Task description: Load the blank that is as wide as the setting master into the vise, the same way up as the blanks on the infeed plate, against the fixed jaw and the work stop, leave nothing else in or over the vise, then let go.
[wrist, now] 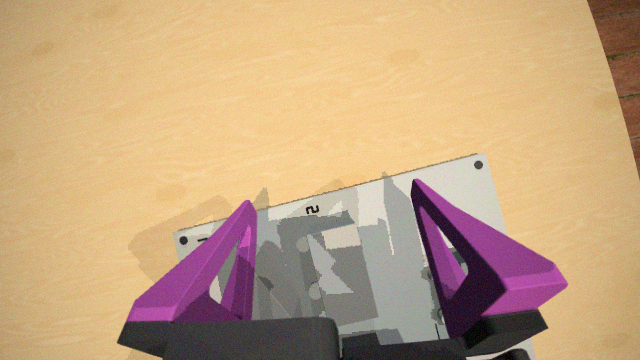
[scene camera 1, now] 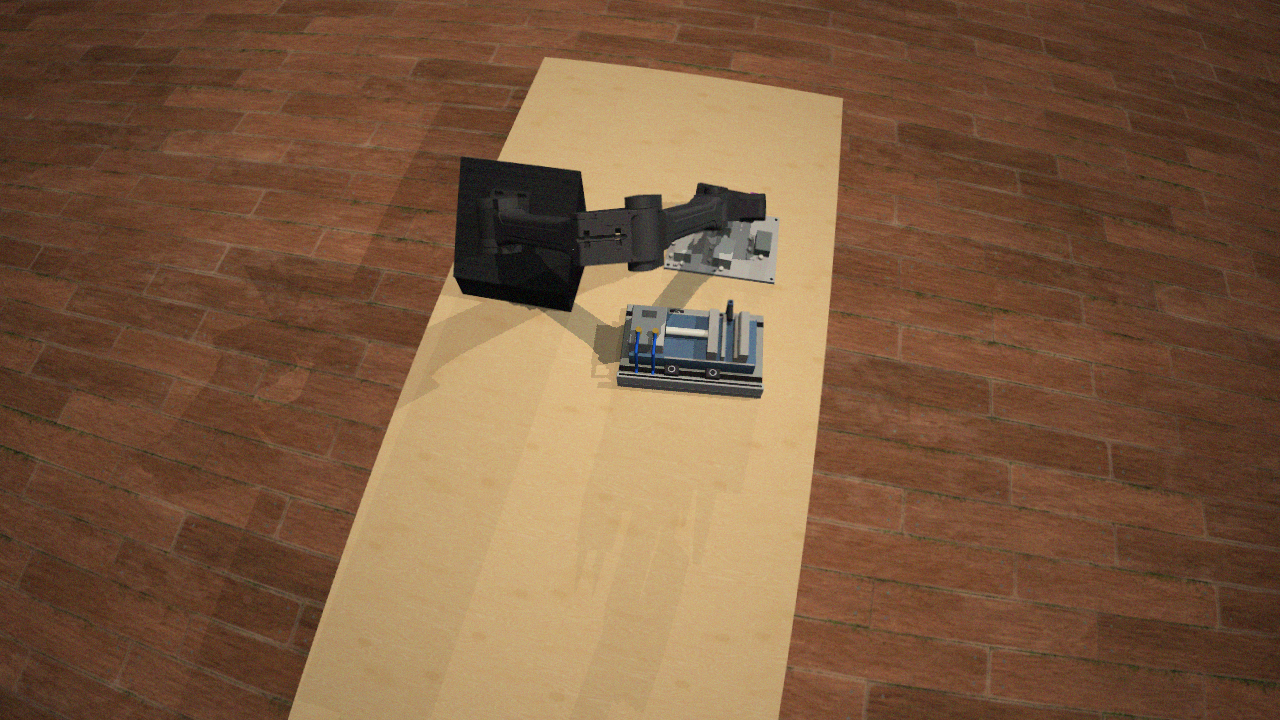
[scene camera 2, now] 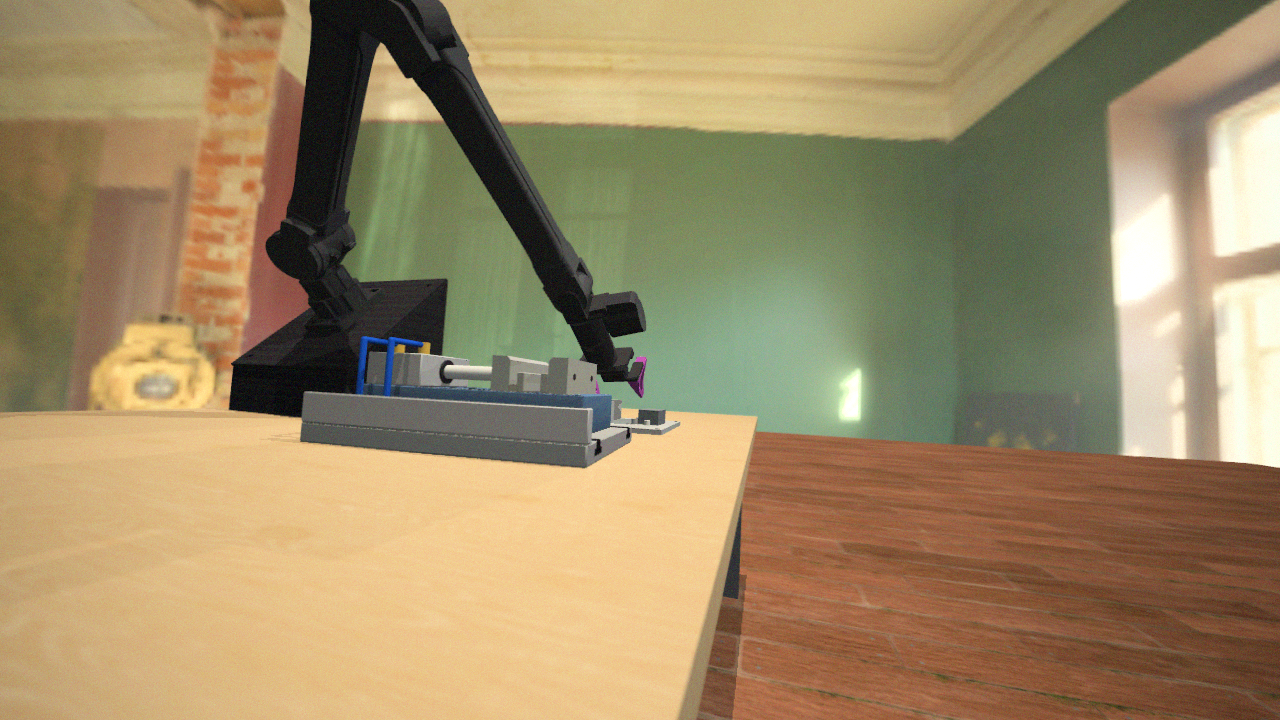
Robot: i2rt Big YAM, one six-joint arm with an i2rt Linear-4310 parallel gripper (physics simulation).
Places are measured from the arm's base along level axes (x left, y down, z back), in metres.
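Pixels of known places: gripper, between the fingertips: (wrist: 330, 196) (scene camera 2: 619, 395); arm's base, origin of its link: (scene camera 2: 348, 312).
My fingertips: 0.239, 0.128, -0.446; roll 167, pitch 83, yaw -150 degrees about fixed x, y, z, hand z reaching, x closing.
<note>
Ahead of a thing's pixels: the offset from my fingertips to its top centre, as dx, dy, dz. "pt": to the spot under its first point.
My gripper (wrist: 330, 196) (scene camera 2: 619, 385) is open, its magenta fingers wide apart above the infeed plate (wrist: 467, 192) (scene camera 1: 771, 270). In the wrist view a grey blank {-0.050, +0.008, +0.004} (wrist: 350, 305) by the mark 2 shows between and below the fingers, with nothing gripped. A dark grey blank {-0.091, +0.019, -0.091} (scene camera 1: 763, 242) (scene camera 2: 651, 416) stands on the plate's outer part; the right finger hides it in the wrist view. The vise {-0.391, -0.047, +0.029} (scene camera 1: 689, 365) (scene camera 2: 447, 413) has a fixed jaw (scene camera 1: 742, 335) (scene camera 2: 572, 376) and a moving jaw (scene camera 1: 713, 334). A small light grey piece {pt -0.419, -0.019, -0.038} (scene camera 2: 529, 381) shows at the jaws; I cannot tell whether it is the setting master.
The black arm base (scene camera 1: 519, 268) (scene camera 2: 286, 380) stands at the table's left edge in scene view 1. Blue tubes {pt -0.464, -0.057, +0.132} (scene camera 1: 637, 351) (scene camera 2: 362, 367) rise at the vise's end. A dark upright piece {pt -0.329, -0.044, -0.034} (scene camera 1: 729, 309) stands by the jaws. Pins (wrist: 303, 244) (wrist: 315, 290) stand beside the blank.
</note>
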